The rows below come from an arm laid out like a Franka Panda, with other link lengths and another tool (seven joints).
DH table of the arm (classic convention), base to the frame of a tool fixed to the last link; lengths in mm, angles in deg. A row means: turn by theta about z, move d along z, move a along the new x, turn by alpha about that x. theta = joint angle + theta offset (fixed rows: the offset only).
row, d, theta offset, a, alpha
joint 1, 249.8, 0.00, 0.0, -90.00
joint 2, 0.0, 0.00, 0.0, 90.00
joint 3, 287.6, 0.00, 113.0, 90.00
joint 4, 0.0, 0.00, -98.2, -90.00
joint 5, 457.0, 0.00, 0.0, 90.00
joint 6, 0.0, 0.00, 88.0, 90.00
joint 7, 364.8, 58.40, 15.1, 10.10
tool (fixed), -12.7, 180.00, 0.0, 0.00
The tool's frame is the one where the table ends.
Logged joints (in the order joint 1, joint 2, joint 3, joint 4, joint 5, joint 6, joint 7), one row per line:
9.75 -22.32 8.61 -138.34 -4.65 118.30 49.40
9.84 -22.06 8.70 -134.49 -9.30 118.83 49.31
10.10 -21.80 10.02 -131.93 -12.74 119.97 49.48
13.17 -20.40 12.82 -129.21 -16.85 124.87 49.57
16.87 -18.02 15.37 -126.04 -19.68 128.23 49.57
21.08 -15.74 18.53 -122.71 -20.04 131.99 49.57
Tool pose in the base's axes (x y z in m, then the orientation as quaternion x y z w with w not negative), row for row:
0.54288 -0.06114 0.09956 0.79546 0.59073 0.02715 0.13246
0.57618 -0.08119 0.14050 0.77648 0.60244 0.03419 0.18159
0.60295 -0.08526 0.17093 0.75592 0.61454 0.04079 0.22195
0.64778 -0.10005 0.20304 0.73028 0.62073 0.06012 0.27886
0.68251 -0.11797 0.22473 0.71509 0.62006 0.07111 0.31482
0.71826 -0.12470 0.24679 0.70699 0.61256 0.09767 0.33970
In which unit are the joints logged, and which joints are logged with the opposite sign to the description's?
The joints are logged in degrees. Opposite sign: joint 1.
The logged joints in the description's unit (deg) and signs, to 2 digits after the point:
-9.75 -22.32 8.61 -138.34 -4.65 118.30 49.40
-9.84 -22.06 8.70 -134.49 -9.30 118.83 49.31
-10.10 -21.80 10.02 -131.93 -12.74 119.97 49.48
-13.17 -20.40 12.82 -129.21 -16.85 124.87 49.57
-16.87 -18.02 15.37 -126.04 -19.68 128.23 49.57
-21.08 -15.74 18.53 -122.71 -20.04 131.99 49.57

